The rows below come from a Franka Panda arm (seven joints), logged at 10 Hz.
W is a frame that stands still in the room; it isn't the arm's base.
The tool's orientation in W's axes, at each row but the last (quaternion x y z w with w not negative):
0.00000 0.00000 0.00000 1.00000
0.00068 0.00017 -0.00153 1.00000
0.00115 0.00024 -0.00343 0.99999
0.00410 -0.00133 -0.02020 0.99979
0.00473 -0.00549 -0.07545 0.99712
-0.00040 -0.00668 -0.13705 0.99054
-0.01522 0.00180 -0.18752 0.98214
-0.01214 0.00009 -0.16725 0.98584
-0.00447 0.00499 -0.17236 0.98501
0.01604 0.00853 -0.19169 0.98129
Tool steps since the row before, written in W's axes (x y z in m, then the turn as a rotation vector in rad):
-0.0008 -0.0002 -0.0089 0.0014 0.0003 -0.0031
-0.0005 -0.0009 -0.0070 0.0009 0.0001 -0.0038
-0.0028 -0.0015 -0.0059 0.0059 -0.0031 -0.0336
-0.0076 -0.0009 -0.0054 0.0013 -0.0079 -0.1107
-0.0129 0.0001 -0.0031 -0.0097 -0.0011 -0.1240
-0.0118 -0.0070 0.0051 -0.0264 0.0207 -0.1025
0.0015 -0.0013 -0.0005 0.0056 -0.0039 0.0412
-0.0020 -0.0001 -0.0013 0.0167 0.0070 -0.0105
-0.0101 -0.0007 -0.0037 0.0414 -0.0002 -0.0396
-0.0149 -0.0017 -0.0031 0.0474 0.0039 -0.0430
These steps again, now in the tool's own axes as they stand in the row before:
-0.0008 -0.0002 -0.0089 0.0014 0.0003 -0.0031
-0.0005 -0.0009 -0.0070 0.0009 0.0001 -0.0038
-0.0028 -0.0015 -0.0059 0.0059 -0.0031 -0.0336
-0.0076 -0.0013 -0.0054 0.0013 -0.0088 -0.1106
-0.0128 -0.0019 -0.0030 -0.0107 -0.0038 -0.1239
-0.0094 -0.0099 0.0052 -0.0324 0.0126 -0.1021
0.0019 -0.0006 -0.0005 0.0067 -0.0028 0.0411
-0.0019 -0.0007 -0.0013 0.0134 0.0124 -0.0103
-0.0092 -0.0040 -0.0038 0.0393 0.0143 -0.0391
-0.0131 -0.0073 -0.0032 0.0434 0.0202 -0.0426

